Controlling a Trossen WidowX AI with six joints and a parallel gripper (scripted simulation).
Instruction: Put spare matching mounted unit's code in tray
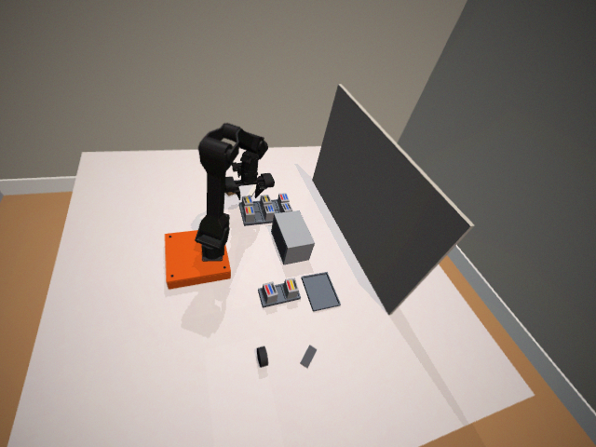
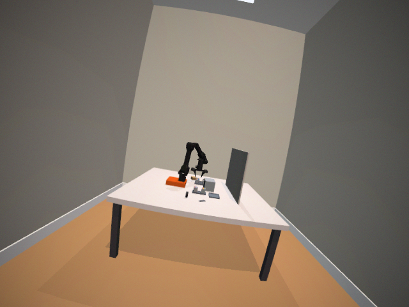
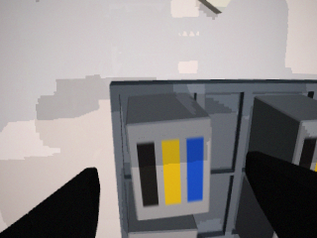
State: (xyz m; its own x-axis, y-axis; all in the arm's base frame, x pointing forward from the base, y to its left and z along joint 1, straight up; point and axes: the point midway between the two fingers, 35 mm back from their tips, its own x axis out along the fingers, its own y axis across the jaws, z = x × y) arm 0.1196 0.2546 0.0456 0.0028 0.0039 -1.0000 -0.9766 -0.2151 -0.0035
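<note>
My gripper tip is now 20 mm above the grey spare. From my gripper tip the other things lie so: thin pale stick (110 mm to the left, 50 mm below, 30 mm ahead); then tall panel (390 mm ahead, 170 mm above, 140 mm to the right); then grey mounted unit (180 mm to the right, 150 mm ahead).
</note>
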